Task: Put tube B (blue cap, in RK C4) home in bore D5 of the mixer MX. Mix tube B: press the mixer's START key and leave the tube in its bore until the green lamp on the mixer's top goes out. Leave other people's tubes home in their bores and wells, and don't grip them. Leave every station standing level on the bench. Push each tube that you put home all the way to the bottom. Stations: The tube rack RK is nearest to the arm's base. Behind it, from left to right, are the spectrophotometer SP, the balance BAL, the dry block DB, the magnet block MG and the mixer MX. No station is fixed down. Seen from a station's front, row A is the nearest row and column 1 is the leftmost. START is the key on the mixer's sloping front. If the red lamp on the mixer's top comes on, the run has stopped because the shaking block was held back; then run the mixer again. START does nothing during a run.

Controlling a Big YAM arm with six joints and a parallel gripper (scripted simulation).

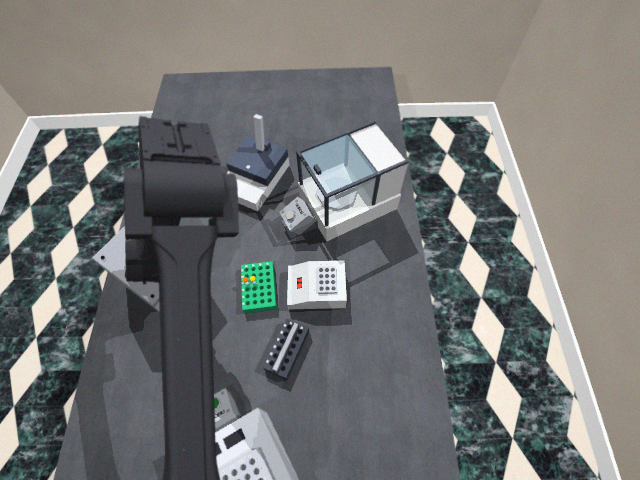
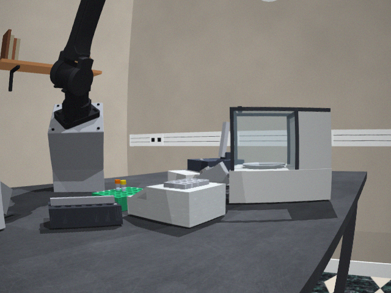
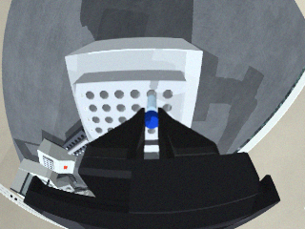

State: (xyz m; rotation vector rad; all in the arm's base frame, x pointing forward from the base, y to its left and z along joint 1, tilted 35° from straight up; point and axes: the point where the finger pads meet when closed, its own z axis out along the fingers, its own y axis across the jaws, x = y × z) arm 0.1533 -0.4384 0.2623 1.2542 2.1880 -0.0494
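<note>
The tube B lies 2 cm below my hand. Round my hand: green rack RK: 4 cm ahead, 48 cm to the left, 20 cm below; then dark magnet block: 10 cm ahead, 31 cm to the left, 19 cm below; then green start key: 6 cm behind, 20 cm to the left, 14 cm below.
</note>
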